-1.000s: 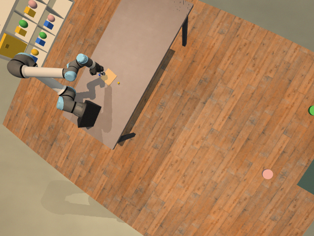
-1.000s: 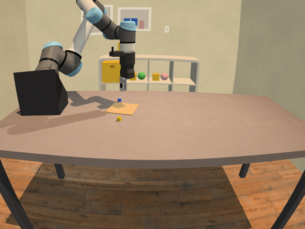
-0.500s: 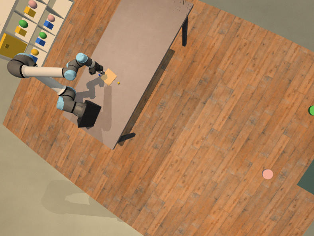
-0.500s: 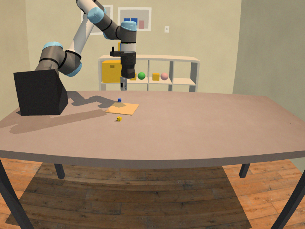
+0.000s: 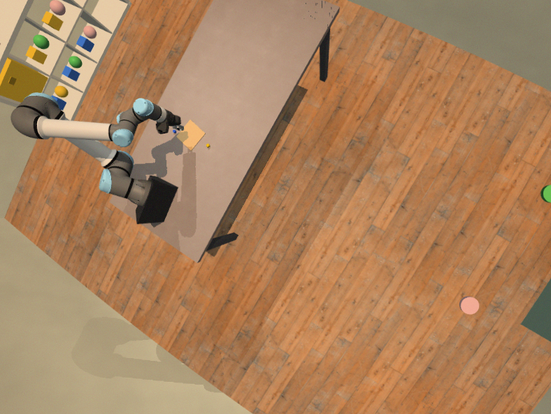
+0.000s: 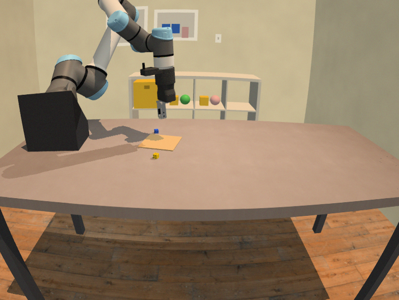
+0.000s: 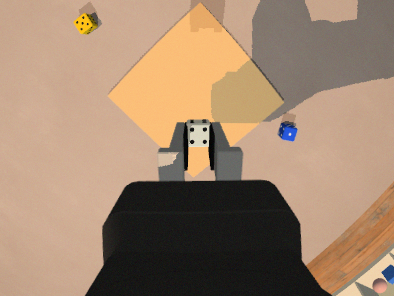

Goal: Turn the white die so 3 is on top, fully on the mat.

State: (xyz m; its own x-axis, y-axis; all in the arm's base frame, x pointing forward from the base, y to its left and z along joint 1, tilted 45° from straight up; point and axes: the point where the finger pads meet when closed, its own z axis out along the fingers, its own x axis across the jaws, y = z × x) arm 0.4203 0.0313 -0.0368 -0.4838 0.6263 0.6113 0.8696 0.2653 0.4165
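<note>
Right now the white die is 10 mm below my hand. Round my hand: yellow die: 140 mm to the right, 110 mm below, 20 mm behind; then mat: 120 mm below, 10 mm behind; then blue die: 110 mm to the left, 110 mm below, 20 mm behind.
</note>
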